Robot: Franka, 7 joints.
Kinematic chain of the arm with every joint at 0, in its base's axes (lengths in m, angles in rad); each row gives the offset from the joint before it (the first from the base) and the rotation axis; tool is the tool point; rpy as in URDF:
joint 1: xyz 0 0 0.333 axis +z
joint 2: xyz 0 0 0 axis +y
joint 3: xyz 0 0 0.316 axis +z
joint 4: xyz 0.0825 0 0 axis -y
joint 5: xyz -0.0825 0 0.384 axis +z
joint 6: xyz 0 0 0 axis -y
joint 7: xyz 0.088 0 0 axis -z
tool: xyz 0 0 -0.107 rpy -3.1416 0 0
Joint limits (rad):
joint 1: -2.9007..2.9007
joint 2: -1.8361..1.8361
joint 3: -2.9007..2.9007
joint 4: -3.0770..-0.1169
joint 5: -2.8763..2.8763
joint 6: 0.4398..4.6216
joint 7: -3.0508..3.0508
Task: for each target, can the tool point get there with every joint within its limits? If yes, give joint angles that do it. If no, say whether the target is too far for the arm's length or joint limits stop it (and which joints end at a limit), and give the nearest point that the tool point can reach.
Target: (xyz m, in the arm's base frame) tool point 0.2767 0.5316 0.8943
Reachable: yes | joints 1.4857 1.1585 -2.3403 -0.6709 -0.7978 1.9281 0.4443
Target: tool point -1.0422 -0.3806 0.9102
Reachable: no: too far | nearest point -0.7149 -0.2611 0.7289 | short by 0.393 m
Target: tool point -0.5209 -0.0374 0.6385
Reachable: yes | joints 1.4952 0.7987 2.0630 -2.0020 -0.2492 2.3324 -2.5017
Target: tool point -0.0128 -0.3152 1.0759
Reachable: yes | joints -0.2056 0.6441 -2.4203 -1.1456 -2.1734 2.1551 0.5835
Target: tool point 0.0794 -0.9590 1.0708
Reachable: no: too far | nearest point 0.0562 -0.6785 0.8550 | short by 0.355 m
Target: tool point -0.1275 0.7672 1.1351
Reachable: no: too far | nearest point -0.0979 0.5891 0.9489 | short by 0.259 m
